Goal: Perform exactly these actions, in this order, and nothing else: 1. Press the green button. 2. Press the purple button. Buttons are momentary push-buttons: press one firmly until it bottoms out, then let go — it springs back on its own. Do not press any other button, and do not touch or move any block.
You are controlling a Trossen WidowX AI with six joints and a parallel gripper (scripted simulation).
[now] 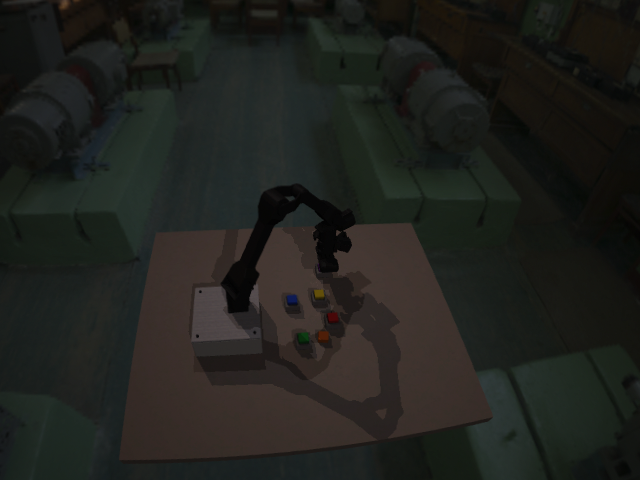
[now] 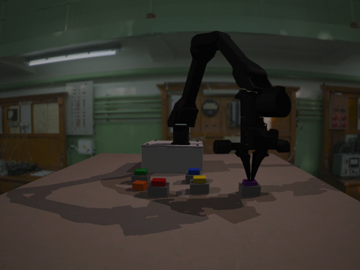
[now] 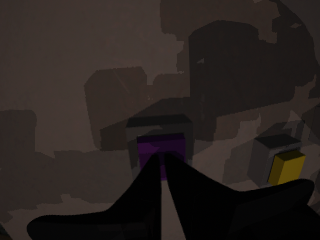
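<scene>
Now: the purple button 10 mm below my gripper tip. From my gripper tip the other things lie so: yellow button 40 mm behind, 130 mm to the right; then red button 10 mm behind, 230 mm to the right; then blue button 130 mm behind, 140 mm to the right.
</scene>
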